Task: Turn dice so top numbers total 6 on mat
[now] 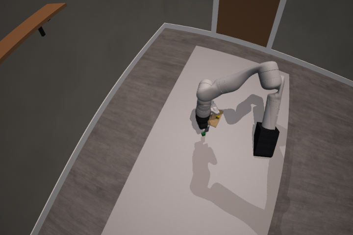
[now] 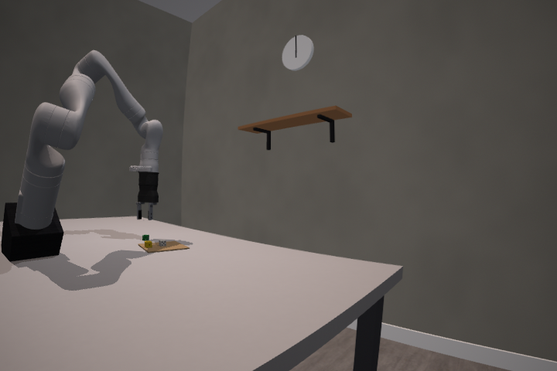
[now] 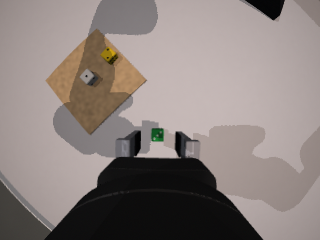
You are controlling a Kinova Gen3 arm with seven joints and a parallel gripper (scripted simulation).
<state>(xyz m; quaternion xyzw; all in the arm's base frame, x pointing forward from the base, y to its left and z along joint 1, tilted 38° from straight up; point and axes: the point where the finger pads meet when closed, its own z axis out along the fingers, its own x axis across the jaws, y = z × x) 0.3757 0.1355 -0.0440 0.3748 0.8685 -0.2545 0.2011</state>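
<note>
My hand is 9 cm above the green die. The rest, counted from my hand: yellow die 4 cm behind, 15 cm to the right, 8 cm below; then tan mat 1 cm ahead, 15 cm to the right, 10 cm below; then white die 1 cm ahead, 15 cm to the right, 8 cm below.
</note>
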